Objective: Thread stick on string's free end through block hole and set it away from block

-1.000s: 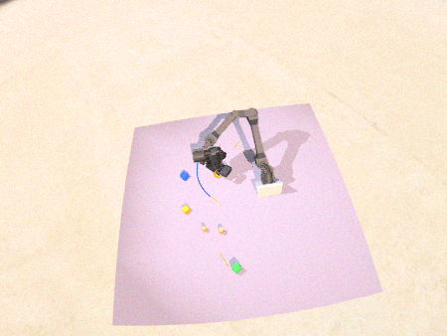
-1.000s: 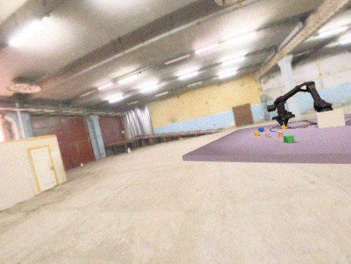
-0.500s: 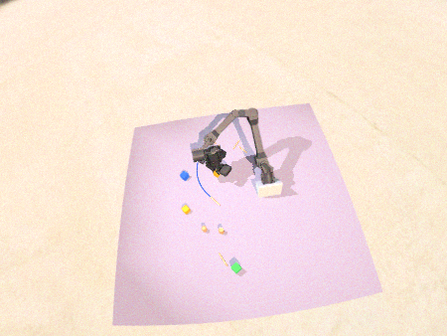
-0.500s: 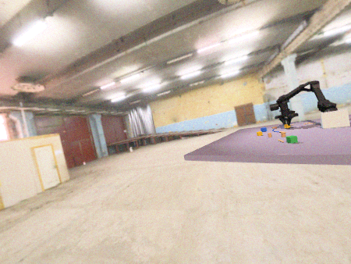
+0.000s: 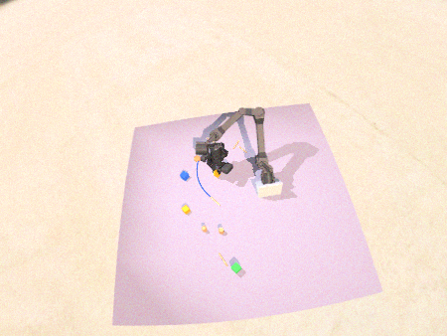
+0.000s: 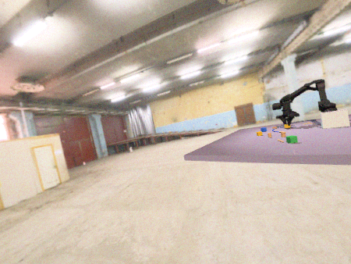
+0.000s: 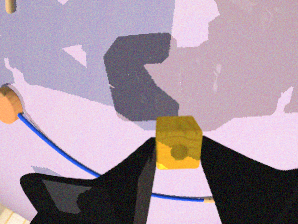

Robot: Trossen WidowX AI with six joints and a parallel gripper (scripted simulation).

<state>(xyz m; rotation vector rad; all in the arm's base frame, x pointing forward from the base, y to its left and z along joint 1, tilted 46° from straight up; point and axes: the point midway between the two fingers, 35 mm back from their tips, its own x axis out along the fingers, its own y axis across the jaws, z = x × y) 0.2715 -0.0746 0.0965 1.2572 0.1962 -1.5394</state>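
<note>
Right now my gripper tip is 30 mm short of the thin wooden stick, 150 mm to the right of it and 20 mm above it. From my gripper tip the other things lie so: yellow cube (right at my gripper tip); then blue cube (190 mm ahead, 10 mm to the right, 10 mm below); then round wooden button (120 mm ahead, 130 mm to the right, 20 mm below).
</note>
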